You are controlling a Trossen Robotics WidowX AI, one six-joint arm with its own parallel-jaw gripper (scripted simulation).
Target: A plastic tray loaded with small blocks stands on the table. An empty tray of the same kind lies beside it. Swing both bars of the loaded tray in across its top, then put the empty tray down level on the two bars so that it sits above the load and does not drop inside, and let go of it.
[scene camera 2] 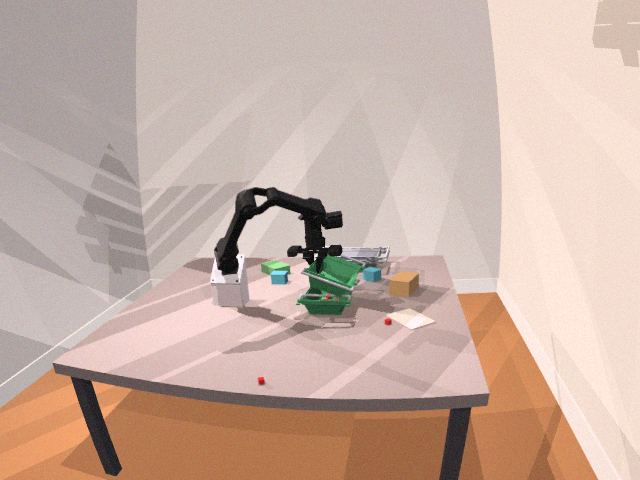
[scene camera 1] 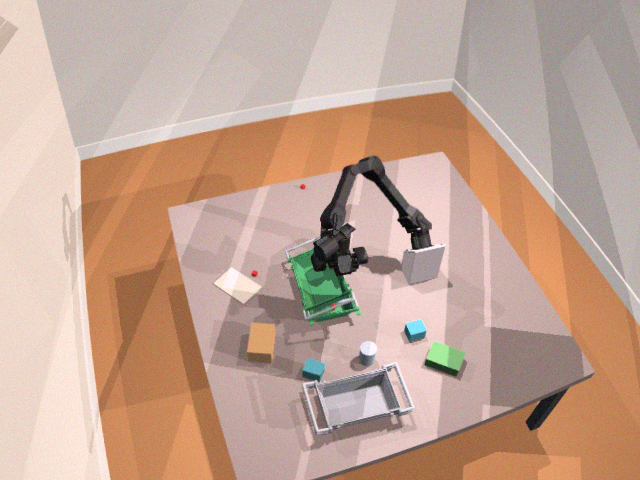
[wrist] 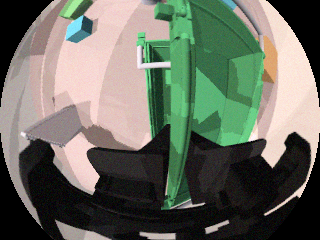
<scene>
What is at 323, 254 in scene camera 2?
The gripper.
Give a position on a white sheet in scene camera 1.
At 238, 286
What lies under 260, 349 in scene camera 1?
An orange box.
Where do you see a green block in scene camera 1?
447, 359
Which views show the gripper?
Scene camera 2, scene camera 1 and the wrist view: all of them.
</scene>
